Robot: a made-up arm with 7 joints.
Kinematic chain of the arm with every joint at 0, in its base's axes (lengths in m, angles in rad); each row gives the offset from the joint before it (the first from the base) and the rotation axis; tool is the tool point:
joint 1: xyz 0 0 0.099 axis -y
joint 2: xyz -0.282 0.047 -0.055 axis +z
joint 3: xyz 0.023 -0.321 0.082 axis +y
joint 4: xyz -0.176 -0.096 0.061 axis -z
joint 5: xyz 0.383 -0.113 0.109 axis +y
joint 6: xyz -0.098 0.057 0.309 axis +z
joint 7: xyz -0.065 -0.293 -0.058 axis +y
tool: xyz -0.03 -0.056 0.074
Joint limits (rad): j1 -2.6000..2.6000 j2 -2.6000..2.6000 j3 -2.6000..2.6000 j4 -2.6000..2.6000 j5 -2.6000..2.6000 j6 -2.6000..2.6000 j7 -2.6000..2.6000
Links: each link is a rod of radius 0.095 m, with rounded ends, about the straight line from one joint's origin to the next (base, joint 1, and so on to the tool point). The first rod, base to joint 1, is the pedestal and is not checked.
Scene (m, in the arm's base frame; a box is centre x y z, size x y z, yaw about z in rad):
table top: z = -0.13
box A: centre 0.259 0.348 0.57 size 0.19 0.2 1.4 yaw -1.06
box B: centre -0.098 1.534 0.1 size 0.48 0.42 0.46 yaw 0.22
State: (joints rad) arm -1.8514 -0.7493 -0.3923 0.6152 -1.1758 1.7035 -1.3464
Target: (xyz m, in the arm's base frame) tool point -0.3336 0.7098 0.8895
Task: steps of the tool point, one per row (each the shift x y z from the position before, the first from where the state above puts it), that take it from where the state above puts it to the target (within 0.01 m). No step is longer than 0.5 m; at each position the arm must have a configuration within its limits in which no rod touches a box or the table.
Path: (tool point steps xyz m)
1: -0.2715 0.0907 0.3149
2: -0.3996 0.1437 0.1656
3: -0.1498 0.3303 -0.0211
4: -0.1315 0.2805 -0.1607
5: -0.0938 0.1802 -0.2523

